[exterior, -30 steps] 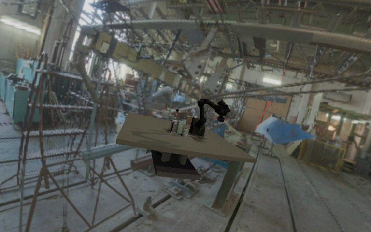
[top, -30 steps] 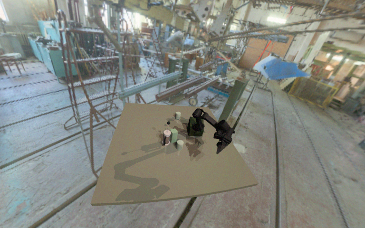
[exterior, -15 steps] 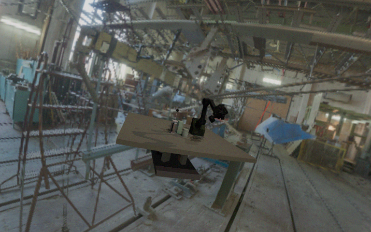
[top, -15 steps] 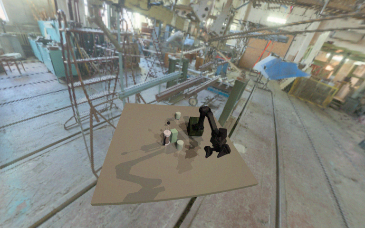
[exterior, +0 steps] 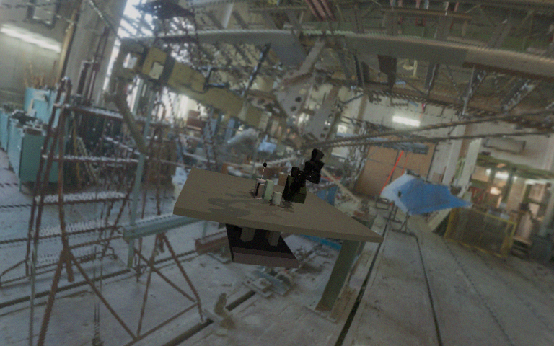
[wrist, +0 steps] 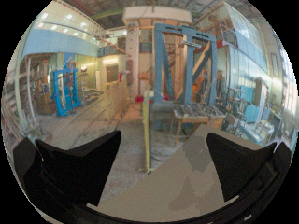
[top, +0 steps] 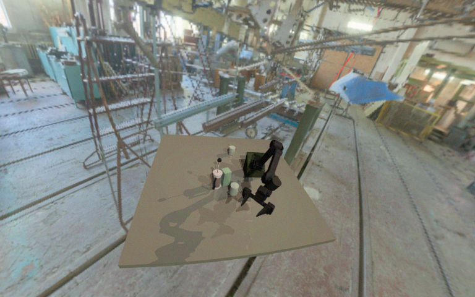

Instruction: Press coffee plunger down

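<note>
The coffee press is 150 mm ahead of my gripper tip, 400 mm to the right of it and 150 mm below it. The rest, counted from my gripper tip: pale green block (80 mm ahead, 450 mm to the right, 200 mm below).
</note>
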